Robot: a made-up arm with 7 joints. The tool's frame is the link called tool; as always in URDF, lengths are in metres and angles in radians.
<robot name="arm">
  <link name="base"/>
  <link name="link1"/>
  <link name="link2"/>
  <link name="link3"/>
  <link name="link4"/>
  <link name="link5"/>
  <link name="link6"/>
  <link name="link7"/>
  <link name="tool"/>
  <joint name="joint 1" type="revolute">
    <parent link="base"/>
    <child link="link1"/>
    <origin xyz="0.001 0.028 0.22"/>
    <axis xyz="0 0 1"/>
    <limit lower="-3.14" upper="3.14" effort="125" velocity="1.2"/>
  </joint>
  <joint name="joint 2" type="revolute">
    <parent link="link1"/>
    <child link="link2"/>
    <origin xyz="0.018 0.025 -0.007" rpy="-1.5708 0 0"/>
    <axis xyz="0 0 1"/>
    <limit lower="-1.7" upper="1.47" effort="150" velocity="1.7"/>
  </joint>
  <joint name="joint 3" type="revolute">
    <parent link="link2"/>
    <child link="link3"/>
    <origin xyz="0.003 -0.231 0.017" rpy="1.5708 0 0"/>
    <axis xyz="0 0 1"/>
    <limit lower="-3.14" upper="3.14" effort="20" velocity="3"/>
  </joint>
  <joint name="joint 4" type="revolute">
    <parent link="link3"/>
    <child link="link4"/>
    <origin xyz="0.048 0.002 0.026" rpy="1.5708 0 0"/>
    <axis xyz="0 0 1"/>
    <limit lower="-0.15" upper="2.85" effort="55" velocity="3"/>
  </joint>
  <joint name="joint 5" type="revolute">
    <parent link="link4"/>
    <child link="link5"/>
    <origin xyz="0.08 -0.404 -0.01" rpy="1.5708 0 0"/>
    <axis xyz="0 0 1"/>
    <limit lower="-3.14" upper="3.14" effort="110" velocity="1.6"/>
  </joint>
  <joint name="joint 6" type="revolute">
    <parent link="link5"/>
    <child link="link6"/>
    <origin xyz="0.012 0.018 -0.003" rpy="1.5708 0 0"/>
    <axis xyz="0 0 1"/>
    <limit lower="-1.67" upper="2.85" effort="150" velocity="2.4"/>
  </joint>
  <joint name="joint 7" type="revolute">
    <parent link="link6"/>
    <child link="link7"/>
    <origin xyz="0.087 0.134 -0.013" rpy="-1.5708 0 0"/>
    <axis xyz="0 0 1"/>
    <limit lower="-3.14" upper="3.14" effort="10" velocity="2.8"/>
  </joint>
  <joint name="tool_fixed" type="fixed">
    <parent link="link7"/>
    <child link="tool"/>
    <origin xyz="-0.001 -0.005 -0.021" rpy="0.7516 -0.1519 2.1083"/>
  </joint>
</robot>
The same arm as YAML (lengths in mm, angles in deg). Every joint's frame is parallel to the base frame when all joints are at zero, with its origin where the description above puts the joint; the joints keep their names.
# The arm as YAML. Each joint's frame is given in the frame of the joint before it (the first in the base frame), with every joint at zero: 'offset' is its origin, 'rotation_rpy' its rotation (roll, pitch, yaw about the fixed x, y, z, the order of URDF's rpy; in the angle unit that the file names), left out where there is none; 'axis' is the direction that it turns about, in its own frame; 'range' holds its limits. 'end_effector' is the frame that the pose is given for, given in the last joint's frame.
length_unit: mm
angle_unit: deg
chain:
  - id: joint 1
    offset: [1.0, 28.0, 220.0]
    axis: "+z"
    range: [-179.91, 179.91]
  - id: joint 2
    offset: [18.0, 25.0, -7.0]
    axis: "+y"
    range: [-97.4, 84.22]
  - id: joint 3
    offset: [3.0, 17.0, 231.0]
    axis: "+z"
    range: [-179.91, 179.91]
  - id: joint 4
    offset: [48.0, 2.0, 26.0]
    axis: "-y"
    range: [-8.59, 163.29]
  - id: joint 5
    offset: [80.0, 10.0, -404.0]
    axis: "-z"
    range: [-179.91, 179.91]
  - id: joint 6
    offset: [12.0, -18.0, 3.0]
    axis: "+y"
    range: [-95.68, 163.29]
  - id: joint 7
    offset: [87.0, -13.0, -134.0]
    axis: "-z"
    range: [-179.91, 179.91]
end_effector:
  offset: [-1.0, 5.0, 21.0]
  rotation_rpy: [-136.94, 8.7, -120.8]

